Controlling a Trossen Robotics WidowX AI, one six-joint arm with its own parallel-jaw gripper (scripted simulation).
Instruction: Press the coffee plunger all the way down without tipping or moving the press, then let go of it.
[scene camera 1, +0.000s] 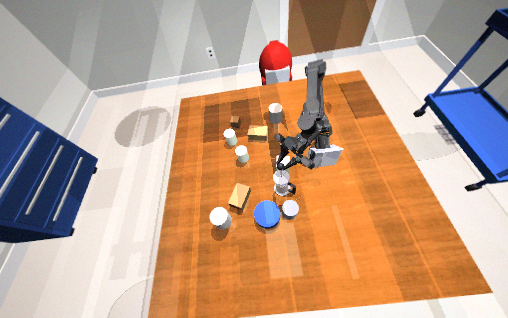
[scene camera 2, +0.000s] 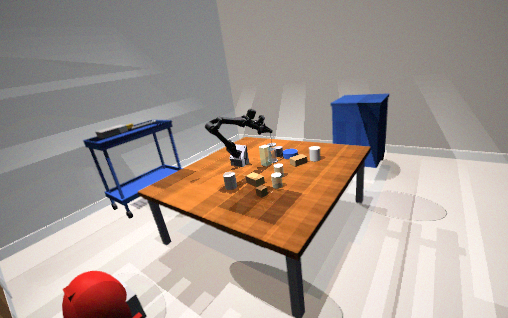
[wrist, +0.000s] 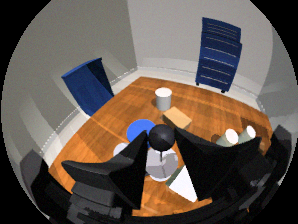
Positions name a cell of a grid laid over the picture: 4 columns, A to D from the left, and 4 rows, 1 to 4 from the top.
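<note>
I can see my gripper (scene camera 1: C3), and it's there again in the other view (wrist: C3). There's a coffee press (wrist: C3) as well.
</note>
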